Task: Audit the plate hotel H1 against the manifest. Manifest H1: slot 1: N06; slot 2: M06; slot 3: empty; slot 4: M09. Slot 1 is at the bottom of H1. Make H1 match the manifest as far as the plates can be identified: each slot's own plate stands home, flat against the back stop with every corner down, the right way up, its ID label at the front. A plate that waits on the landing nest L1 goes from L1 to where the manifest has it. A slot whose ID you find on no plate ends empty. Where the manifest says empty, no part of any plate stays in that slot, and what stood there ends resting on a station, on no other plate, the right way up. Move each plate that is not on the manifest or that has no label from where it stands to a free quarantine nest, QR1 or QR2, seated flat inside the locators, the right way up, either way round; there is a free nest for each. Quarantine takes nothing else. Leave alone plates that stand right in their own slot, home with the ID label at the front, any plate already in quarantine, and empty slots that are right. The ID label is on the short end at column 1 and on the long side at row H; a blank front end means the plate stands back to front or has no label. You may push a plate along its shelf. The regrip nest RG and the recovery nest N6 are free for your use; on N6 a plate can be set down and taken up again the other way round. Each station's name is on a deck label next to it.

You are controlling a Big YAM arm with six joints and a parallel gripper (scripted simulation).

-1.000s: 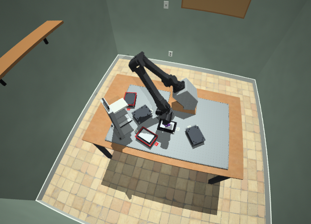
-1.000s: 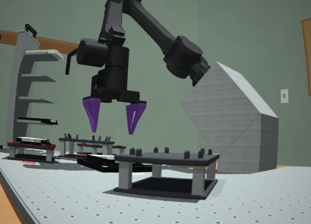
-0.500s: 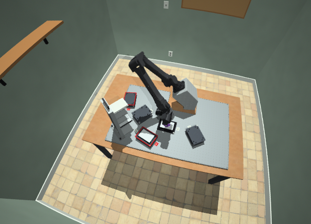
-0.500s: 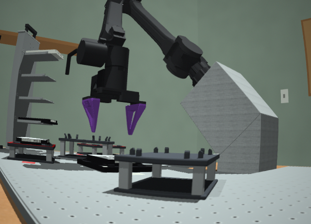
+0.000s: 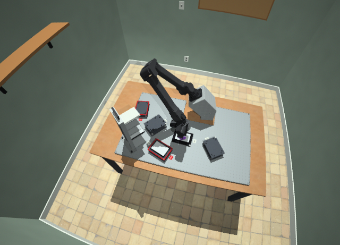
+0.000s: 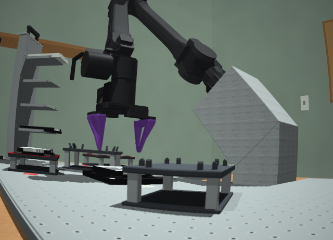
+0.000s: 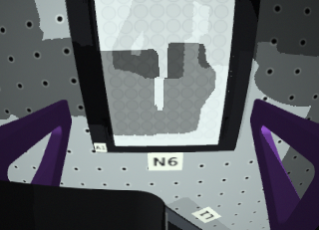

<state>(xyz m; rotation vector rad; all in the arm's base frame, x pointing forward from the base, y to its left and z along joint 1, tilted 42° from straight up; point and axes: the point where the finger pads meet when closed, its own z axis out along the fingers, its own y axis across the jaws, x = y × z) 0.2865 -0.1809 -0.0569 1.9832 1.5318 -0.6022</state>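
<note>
Right now my hand is 70 mm above the flat black nest. Round my hand: regrip nest: 100 mm behind, 240 mm to the right, 20 mm below; then RG deck label: 170 mm behind, 160 mm to the right, 70 mm below; then N6 deck label: 20 mm ahead, 100 mm to the left, 70 mm below.
</note>
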